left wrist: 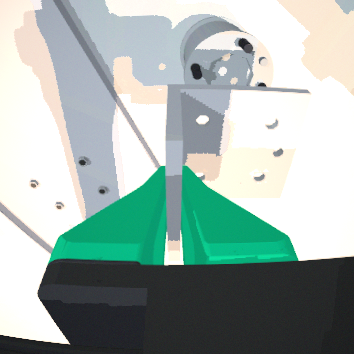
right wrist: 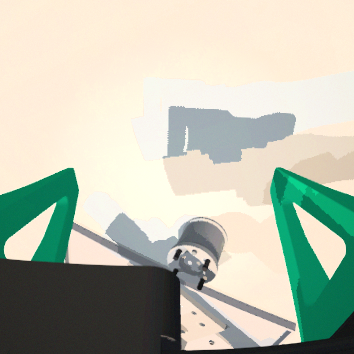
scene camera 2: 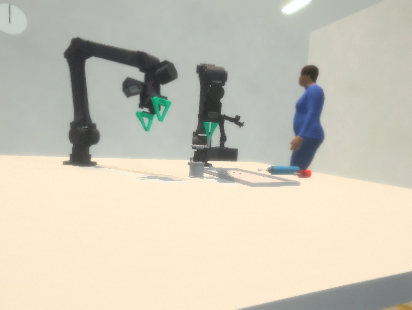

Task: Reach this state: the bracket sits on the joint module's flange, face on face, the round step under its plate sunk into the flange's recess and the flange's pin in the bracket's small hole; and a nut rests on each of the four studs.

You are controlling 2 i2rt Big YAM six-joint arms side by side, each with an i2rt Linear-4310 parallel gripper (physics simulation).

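Frame: origin at the left arm's base, x ahead, y left, z up, level; metres.
Seen in the pictures: left gripper, fingertip midpoint: (left wrist: 173,176) (scene camera 2: 208,140); right gripper, fingertip midpoint: (right wrist: 174,178) (scene camera 2: 153,126); right arm's base, link origin: (scene camera 2: 80,164).
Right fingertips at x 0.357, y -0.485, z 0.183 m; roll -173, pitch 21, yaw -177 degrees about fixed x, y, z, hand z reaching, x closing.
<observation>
Offsets run from my right fingertips to a thing's top centre. "spot": to the spot under its first point.
My left gripper (scene camera 2: 210,135) (left wrist: 173,176) is shut on the upright wall of the grey bracket (left wrist: 255,110) (scene camera 2: 201,146). The bracket's plate with its holes reaches out to the right in the left wrist view, above the table. The joint module {dz -0.109, dx +0.017, dy +0.187 m} (scene camera 2: 196,170) (left wrist: 192,45) (right wrist: 204,237) is a short grey cylinder with dark studs on its flange. The bracket is apart from it in scene camera 2; in the left wrist view the plate's edge covers part of the flange. Several small nuts {dz -0.174, dx -0.042, dy +0.373 m} (left wrist: 103,190) {dz -0.174, dx -0.029, dy +0.437 m} (right wrist: 211,342) lie on the tray. My right gripper (scene camera 2: 154,125) (right wrist: 174,178) is open and empty, high above the table.
The flat tray {dz -0.167, dx +0.076, dy +0.386 m} (scene camera 2: 272,183) (left wrist: 141,134) (right wrist: 250,311) lies beside the joint module. A blue tool {spot: dz -0.162, dx +0.057, dy +0.685 m} (scene camera 2: 283,170) with a red end {spot: dz -0.161, dx +0.172, dy +0.685 m} (scene camera 2: 304,173) lies behind the tray. A person in blue (scene camera 2: 312,110) stands beyond the table at the right.
</observation>
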